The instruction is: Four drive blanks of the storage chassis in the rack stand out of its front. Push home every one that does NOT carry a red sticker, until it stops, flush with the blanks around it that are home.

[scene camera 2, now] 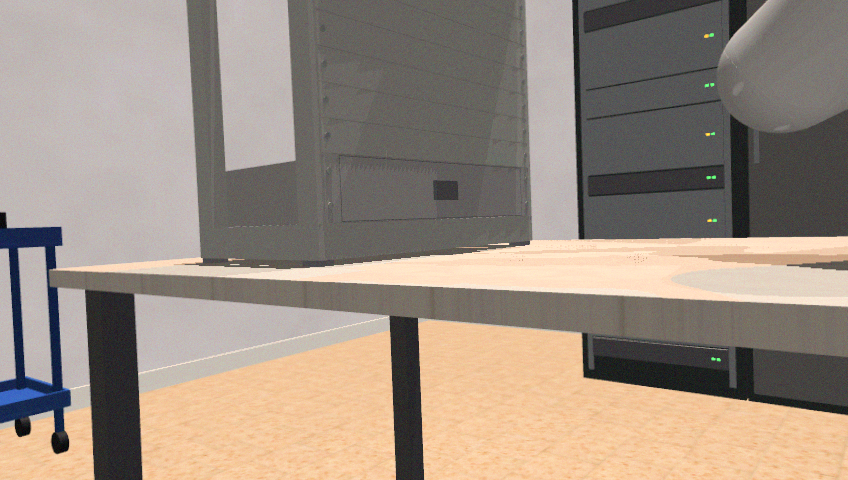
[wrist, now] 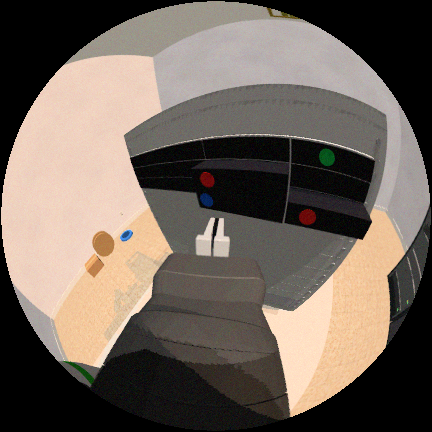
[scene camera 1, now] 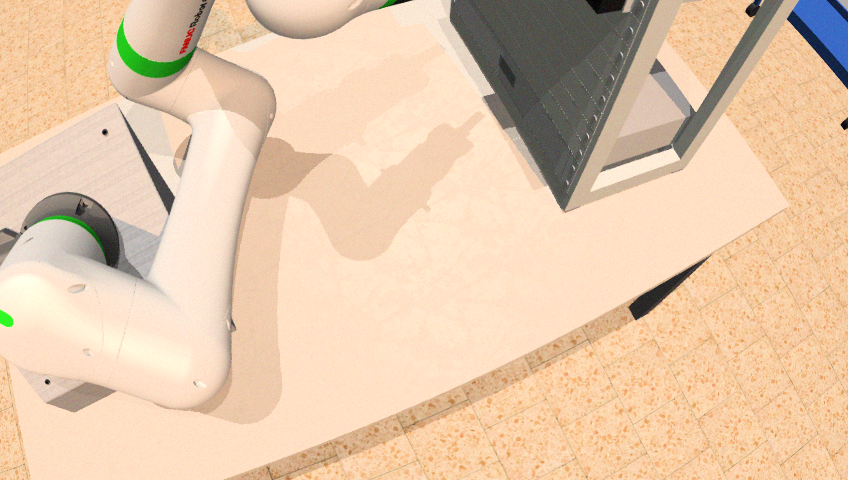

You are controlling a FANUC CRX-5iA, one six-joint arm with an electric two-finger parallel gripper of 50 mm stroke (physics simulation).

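Frame: origin at the arm's base, x ahead, y left, z up, level; centimetres.
Seen in the pictures: gripper, between the fingertips: (wrist: 216, 226); arm's base, origin of its link: (scene camera 1: 69, 244).
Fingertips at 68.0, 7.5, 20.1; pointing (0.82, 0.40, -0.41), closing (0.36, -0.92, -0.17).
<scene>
Pixels of each thing's middle, then the offset from my fingertips to it, as dx, dy, dz. "spot": a spot on its surface instead.
- black block, a spot on its surface: (wrist: 245, 192) spot: +1.6, -3.3, +4.0
- blue sticker, middle of its body: (wrist: 206, 199) +2.0, +2.0, +2.3
- upper right blank, middle of its body: (wrist: 325, 149) +10.4, -13.6, +8.0
- green sticker, middle of its body: (wrist: 326, 156) +4.5, -11.9, +8.0
In the wrist view the storage chassis shows black blanks under a grey top. In its middle column a black block (wrist: 245, 192) stands out, with a red sticker (wrist: 207, 179) above a blue sticker (wrist: 206, 200) at its left; whether it is one blank or two I cannot tell. At lower right a blank (wrist: 335, 220) with a red sticker (wrist: 307, 217) stands out. The upper right blank (wrist: 350, 162) with a green sticker (wrist: 326, 157) looks flush. My gripper (wrist: 216, 226) is shut and empty, its tips just below the middle block's lower edge in the view; contact cannot be judged.
The rack (scene camera 1: 629, 101) (scene camera 2: 308, 118) stands on the table (scene camera 1: 476, 297) (scene camera 2: 476, 306), its lower front covered by grey panels. A blue cart (scene camera 1: 824, 35) (scene camera 2: 29, 236) stands beyond the table. Dark server cabinets (scene camera 2: 654, 142) stand behind. The chassis blanks are outside both scene views.
</scene>
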